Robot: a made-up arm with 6 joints.
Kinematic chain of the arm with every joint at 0, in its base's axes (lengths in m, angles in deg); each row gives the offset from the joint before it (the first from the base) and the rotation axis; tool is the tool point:
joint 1: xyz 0 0 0.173 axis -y
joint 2: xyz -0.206 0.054 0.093 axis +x
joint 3: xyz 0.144 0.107 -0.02 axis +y
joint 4: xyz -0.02 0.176 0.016 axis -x
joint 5: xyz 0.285 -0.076 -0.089 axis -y
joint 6: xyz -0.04 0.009 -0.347 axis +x
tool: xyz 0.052 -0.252 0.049
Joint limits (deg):
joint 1: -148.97..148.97
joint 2: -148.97..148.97
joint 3: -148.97..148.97
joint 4: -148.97..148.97
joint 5: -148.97..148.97
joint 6: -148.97..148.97
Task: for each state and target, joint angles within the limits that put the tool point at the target. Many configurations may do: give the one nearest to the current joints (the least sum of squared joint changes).
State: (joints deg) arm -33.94 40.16 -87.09 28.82 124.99 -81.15
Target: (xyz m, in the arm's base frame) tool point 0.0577 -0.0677 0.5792
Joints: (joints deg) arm -19.55 48.04 -83.98 15.20 144.73 -62.61
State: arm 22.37 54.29 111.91 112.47 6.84 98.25
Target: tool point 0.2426 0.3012 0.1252
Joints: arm 36.58 93.15 127.72 113.98 -24.35 107.89
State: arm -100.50 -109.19 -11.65 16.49 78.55 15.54
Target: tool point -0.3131 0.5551 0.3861
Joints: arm -125.73 -126.10 -61.92 42.00 108.64 26.24
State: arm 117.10 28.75 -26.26 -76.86 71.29 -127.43
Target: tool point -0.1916 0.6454 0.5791
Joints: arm 81.64 4.67 -10.83 -61.85 43.49 -148.97
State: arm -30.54 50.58 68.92 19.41 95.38 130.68
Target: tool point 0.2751 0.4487 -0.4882
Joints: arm -22.50 11.06 46.12 14.17 92.35 116.70
